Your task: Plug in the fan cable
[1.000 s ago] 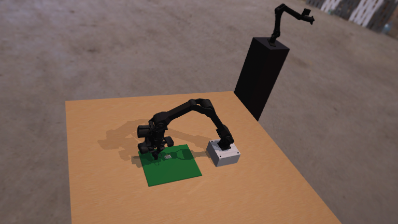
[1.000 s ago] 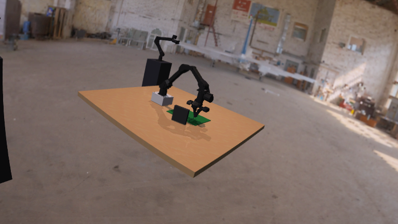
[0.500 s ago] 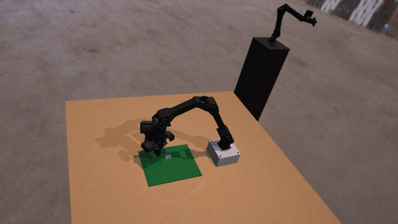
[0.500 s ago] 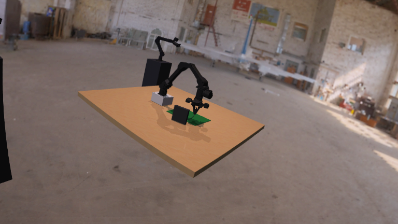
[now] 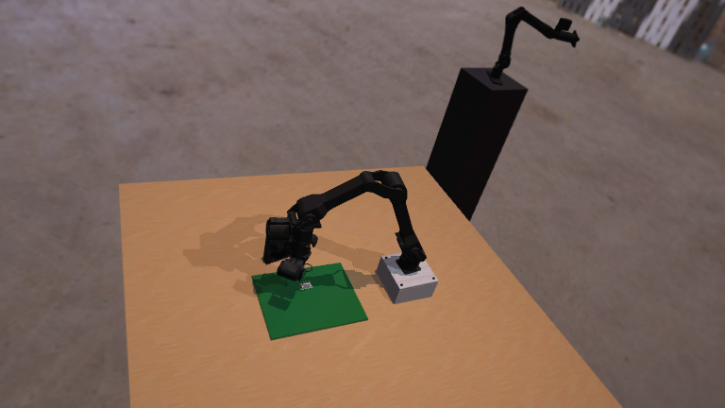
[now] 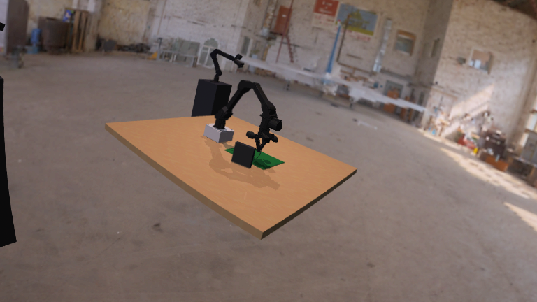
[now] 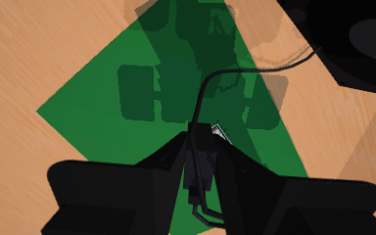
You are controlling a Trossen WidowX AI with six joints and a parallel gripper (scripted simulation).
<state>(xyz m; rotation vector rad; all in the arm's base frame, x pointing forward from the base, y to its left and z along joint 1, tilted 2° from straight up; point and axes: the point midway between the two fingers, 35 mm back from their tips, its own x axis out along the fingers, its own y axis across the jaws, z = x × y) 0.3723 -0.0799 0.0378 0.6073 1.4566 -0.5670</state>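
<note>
Right now my gripper tip is 8 cm above the green board, 5 cm to the right of it and 4 cm past it. Also, from my gripper tip: black plug: 1 cm to the left, 1 cm behind, 1 cm above; then black fan: 13 cm to the right, 2 cm behind, 1 cm below.
</note>
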